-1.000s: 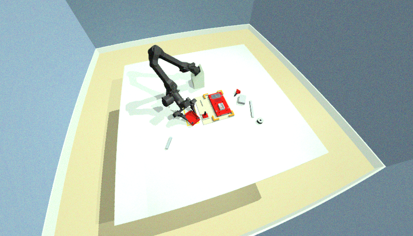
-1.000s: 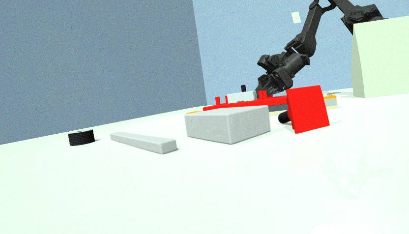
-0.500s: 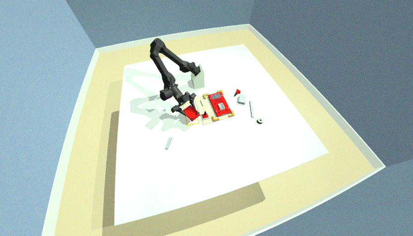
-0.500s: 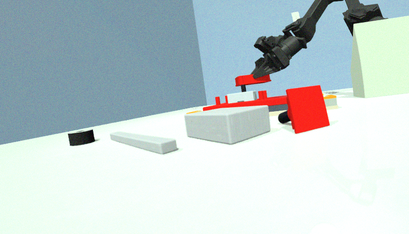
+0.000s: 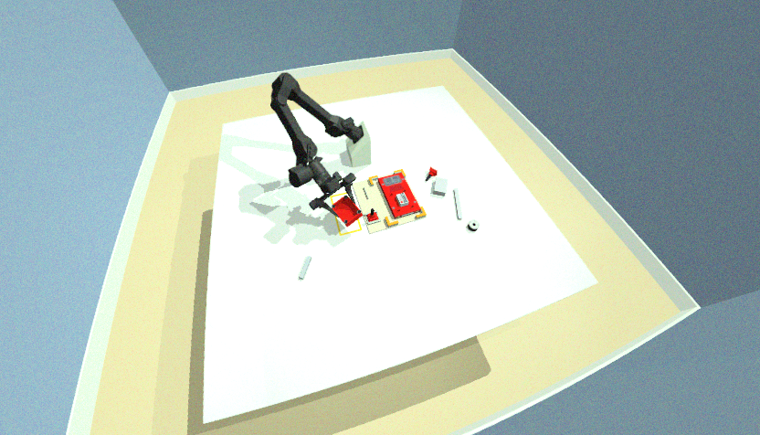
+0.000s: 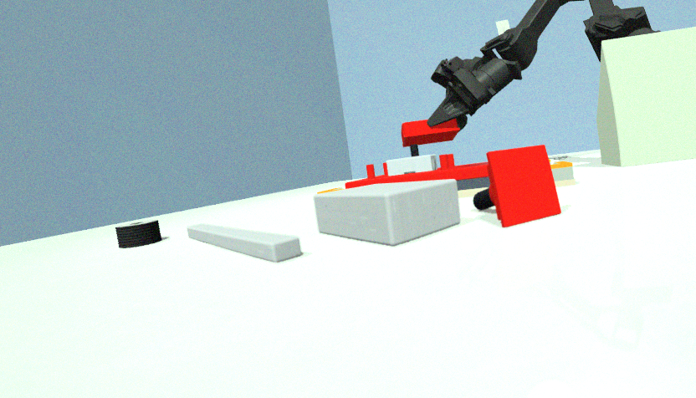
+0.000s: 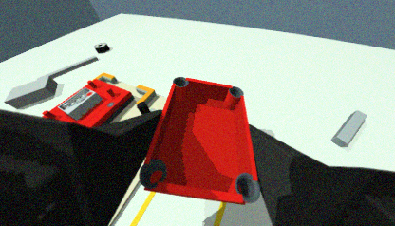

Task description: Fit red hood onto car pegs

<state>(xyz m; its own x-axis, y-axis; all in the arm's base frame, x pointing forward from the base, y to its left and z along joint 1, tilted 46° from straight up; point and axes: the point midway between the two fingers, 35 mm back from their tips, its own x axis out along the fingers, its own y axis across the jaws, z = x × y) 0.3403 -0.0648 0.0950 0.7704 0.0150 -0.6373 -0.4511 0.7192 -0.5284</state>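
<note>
Right now the red hood is 1 cm behind my gripper tip and 1 cm below it. From my gripper tip the other things lie so: black wheel (11 cm ahead, 46 cm to the left, 8 cm below); grey engine block (5 cm behind, 22 cm to the left, 6 cm below); grey bar (44 cm to the left, 8 cm below).
</note>
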